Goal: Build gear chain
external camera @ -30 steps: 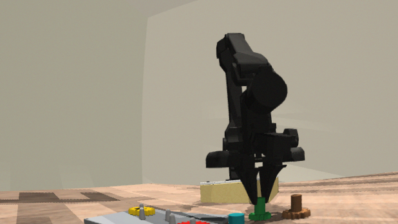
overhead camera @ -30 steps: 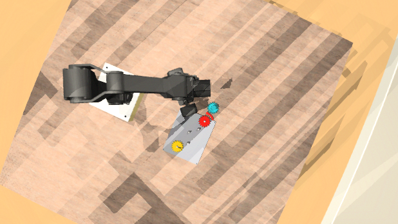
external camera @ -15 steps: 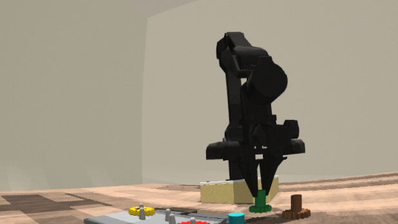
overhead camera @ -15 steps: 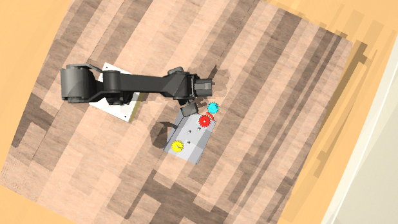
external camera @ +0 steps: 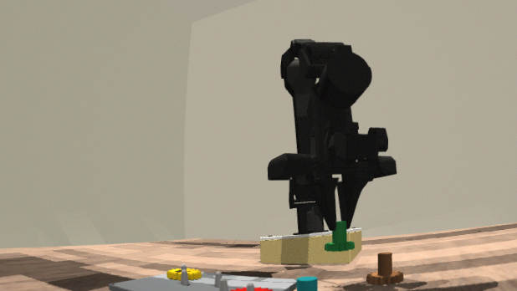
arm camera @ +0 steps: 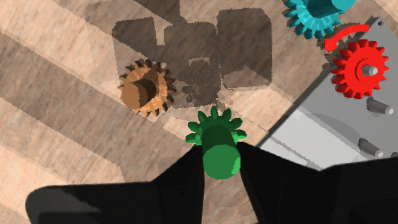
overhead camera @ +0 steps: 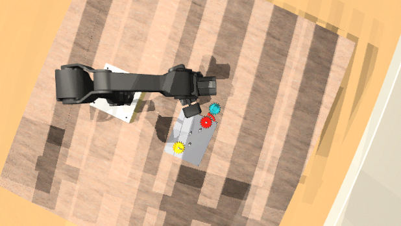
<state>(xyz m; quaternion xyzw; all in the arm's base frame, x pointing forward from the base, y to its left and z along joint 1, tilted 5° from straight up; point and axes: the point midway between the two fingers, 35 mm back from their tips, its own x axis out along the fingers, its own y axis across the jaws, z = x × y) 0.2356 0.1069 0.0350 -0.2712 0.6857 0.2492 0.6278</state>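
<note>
The red gear lies 12 cm ahead of my gripper tip, 8 cm to the right of it and 6 cm below it. Round my gripper tip: cyan gear 13 cm ahead, 6 cm below, 1 cm to the right; green gear 1 cm below; brown gear 6 cm to the left, 6 cm below, 2 cm behind.
</note>
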